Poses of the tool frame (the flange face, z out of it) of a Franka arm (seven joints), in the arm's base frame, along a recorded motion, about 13 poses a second.
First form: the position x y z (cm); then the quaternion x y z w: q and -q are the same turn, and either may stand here.
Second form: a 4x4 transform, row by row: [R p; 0 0 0 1], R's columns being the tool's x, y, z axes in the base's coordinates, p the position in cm. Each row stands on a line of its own. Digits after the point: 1 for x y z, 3 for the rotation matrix.
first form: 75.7 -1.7 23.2 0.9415 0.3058 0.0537 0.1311
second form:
0.807 0.562 0.181 75.7
0.590 -0.779 -0.214 -1.7
0.021 0.280 -0.960 23.2
0 0 0 1

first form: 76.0 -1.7 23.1 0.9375 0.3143 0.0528 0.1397
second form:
0.797 0.575 0.187 76.0
0.604 -0.763 -0.229 -1.7
0.011 0.295 -0.955 23.1
0 0 0 1

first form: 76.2 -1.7 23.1 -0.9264 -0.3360 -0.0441 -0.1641
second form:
0.770 0.608 0.192 76.2
0.637 -0.720 -0.274 -1.7
-0.029 0.334 -0.942 23.1
0 0 0 1

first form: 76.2 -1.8 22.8 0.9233 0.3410 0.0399 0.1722
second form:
0.764 0.616 0.191 76.2
0.643 -0.708 -0.291 -1.8
-0.044 0.345 -0.938 22.8
0 0 0 1

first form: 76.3 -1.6 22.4 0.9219 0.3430 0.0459 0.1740
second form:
0.760 0.616 0.204 76.3
0.648 -0.704 -0.289 -1.6
-0.035 0.352 -0.935 22.4
0 0 0 1

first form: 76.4 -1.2 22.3 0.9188 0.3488 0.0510 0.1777
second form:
0.751 0.623 0.218 76.4
0.659 -0.694 -0.291 -1.2
-0.030 0.362 -0.932 22.3
0 0 0 1

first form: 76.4 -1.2 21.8 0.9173 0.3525 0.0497 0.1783
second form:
0.747 0.629 0.217 76.4
0.664 -0.688 -0.292 -1.2
-0.035 0.362 -0.931 21.8
0 0 0 1

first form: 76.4 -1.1 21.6 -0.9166 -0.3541 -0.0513 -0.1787
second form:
0.744 0.631 0.221 76.4
0.667 -0.685 -0.291 -1.1
-0.033 0.364 -0.931 21.6
0 0 0 1

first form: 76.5 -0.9 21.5 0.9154 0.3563 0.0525 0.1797
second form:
0.741 0.633 0.224 76.5
0.671 -0.682 -0.292 -0.9
-0.032 0.366 -0.930 21.5
0 0 0 1

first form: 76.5 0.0 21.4 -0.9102 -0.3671 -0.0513 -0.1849
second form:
0.725 0.649 0.229 76.5
0.687 -0.662 -0.299 0.0
-0.042 0.374 -0.926 21.4
0 0 0 1

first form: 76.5 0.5 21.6 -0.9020 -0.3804 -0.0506 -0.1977
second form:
0.705 0.666 0.242 76.5
0.706 -0.632 -0.318 0.5
-0.059 0.395 -0.917 21.6
0 0 0 1

